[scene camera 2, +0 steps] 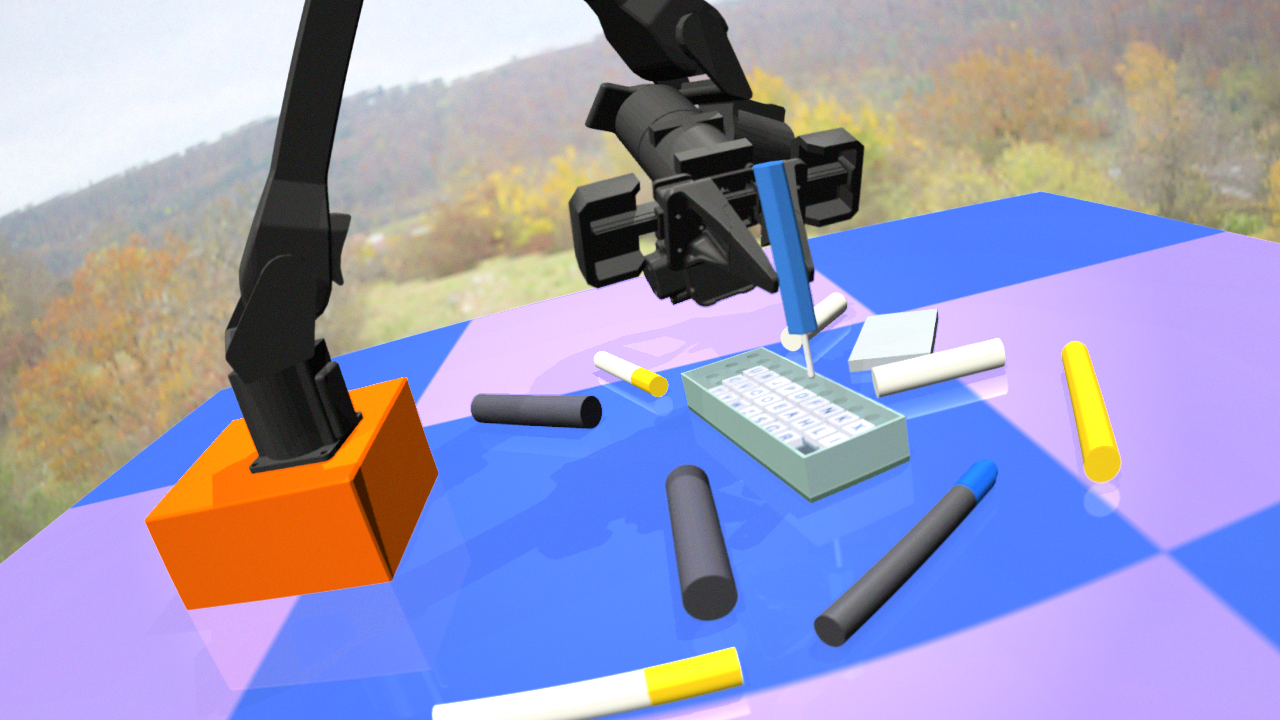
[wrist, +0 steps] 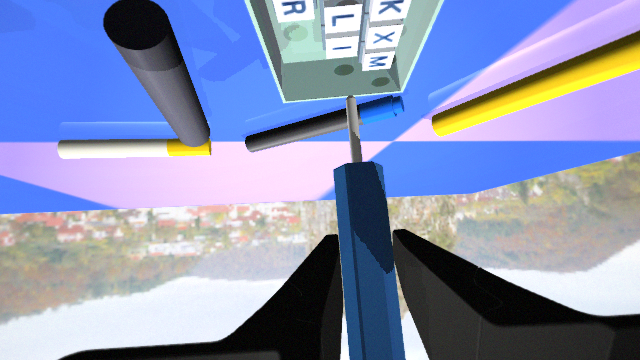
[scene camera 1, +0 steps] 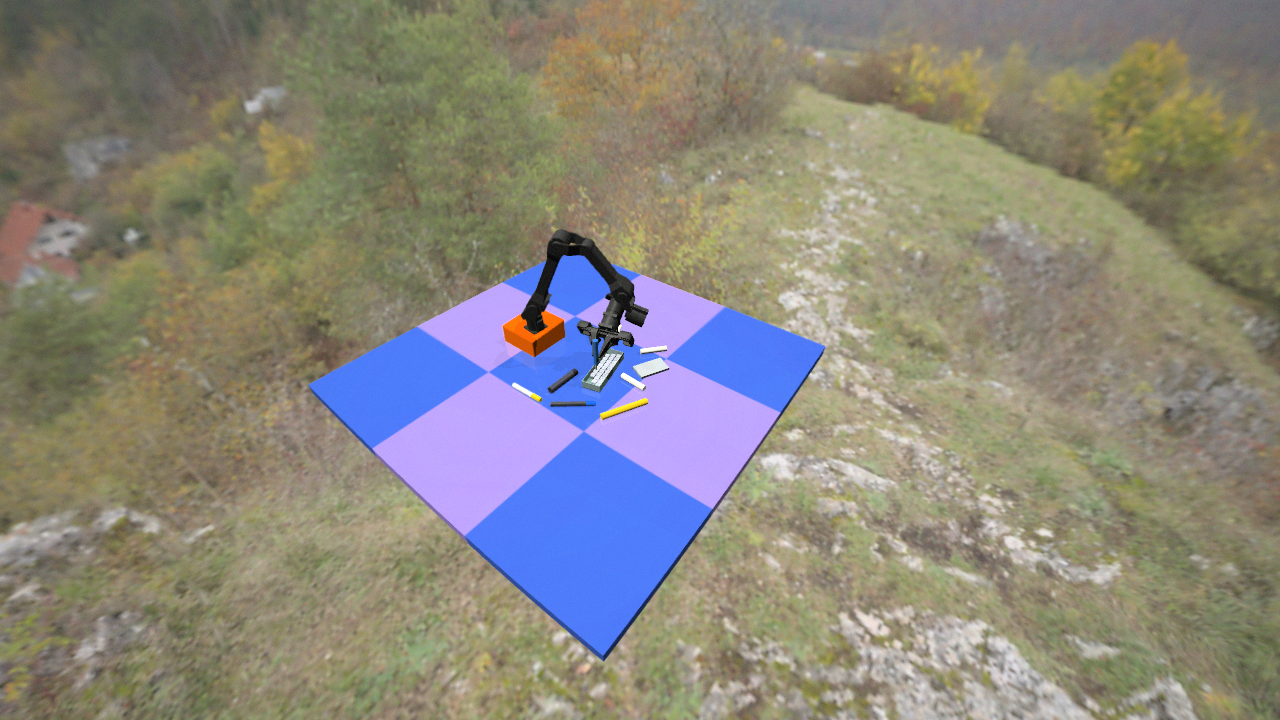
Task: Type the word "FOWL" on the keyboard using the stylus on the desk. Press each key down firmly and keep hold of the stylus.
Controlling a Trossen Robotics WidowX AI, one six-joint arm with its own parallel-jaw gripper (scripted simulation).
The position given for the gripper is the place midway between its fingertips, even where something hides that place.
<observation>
In view: the gripper (scene camera 2: pixel 794 281), a blue stylus (scene camera 2: pixel 772 183), a yellow stick (scene camera 2: pixel 1101 458), a white stick (scene camera 2: pixel 915 373), a grey pad (scene camera 2: pixel 885 339), a white stick (scene camera 2: pixel 833 306) and a keyboard end wall (scene camera 2: pixel 818 434).
The blue stylus is seen too in the wrist view (wrist: pixel 372 309). The gripper also shows in the wrist view (wrist: pixel 365 244) and in scene camera 1 (scene camera 1: pixel 595 356). The keyboard end wall also shows in the wrist view (wrist: pixel 313 62) and in scene camera 1 (scene camera 1: pixel 593 380). The wrist view misses the grey pad: it is out of frame.
</observation>
